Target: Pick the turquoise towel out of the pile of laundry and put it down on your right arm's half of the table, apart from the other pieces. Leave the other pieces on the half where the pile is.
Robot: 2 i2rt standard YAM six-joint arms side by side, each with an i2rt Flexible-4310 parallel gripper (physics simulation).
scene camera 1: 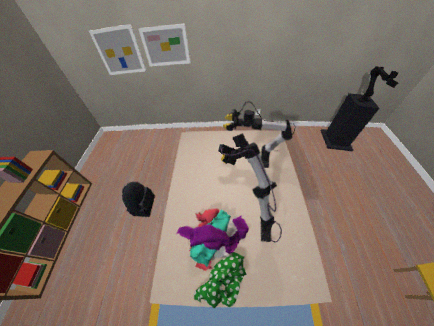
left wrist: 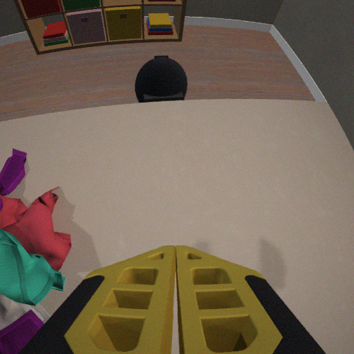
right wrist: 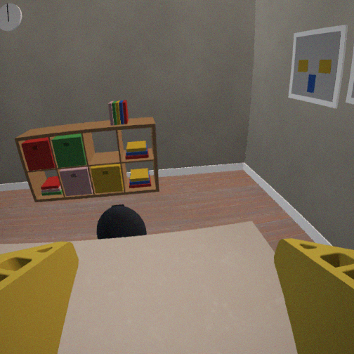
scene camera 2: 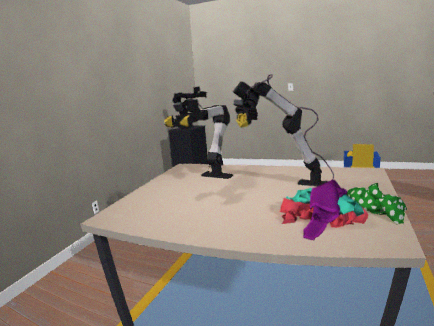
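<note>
The turquoise towel (scene camera 1: pixel 202 254) (scene camera 2: pixel 350 204) (left wrist: pixel 22 267) lies in the pile, partly under a purple piece (scene camera 1: pixel 210 237) (scene camera 2: pixel 325 201) (left wrist: pixel 13 171). A red piece (scene camera 1: pixel 207 216) (scene camera 2: pixel 298 208) (left wrist: pixel 42 227) lies under and beside it. A green piece with white dots (scene camera 1: pixel 223 281) (scene camera 2: pixel 376 199) lies at the pile's edge. My left gripper (scene camera 1: pixel 223 154) (scene camera 2: pixel 243 121) (left wrist: pixel 175 254) is shut and empty, high above the table, away from the pile. My right gripper (scene camera 1: pixel 228 122) (scene camera 2: pixel 177 121) (right wrist: pixel 175 253) is open and empty, raised above the table's far end in scene camera 1.
The table (scene camera 1: pixel 195 185) (scene camera 2: pixel 190 220) (left wrist: pixel 200 165) (right wrist: pixel 175 300) carries both arm bases. A bit of white cloth (scene camera 1: pixel 221 254) shows under the pile. A black chair-like object (scene camera 1: pixel 137 199) (left wrist: pixel 161 80) (right wrist: pixel 121 223) stands beyond the table's edge. A shelf unit (right wrist: pixel 156 157) stands by the wall.
</note>
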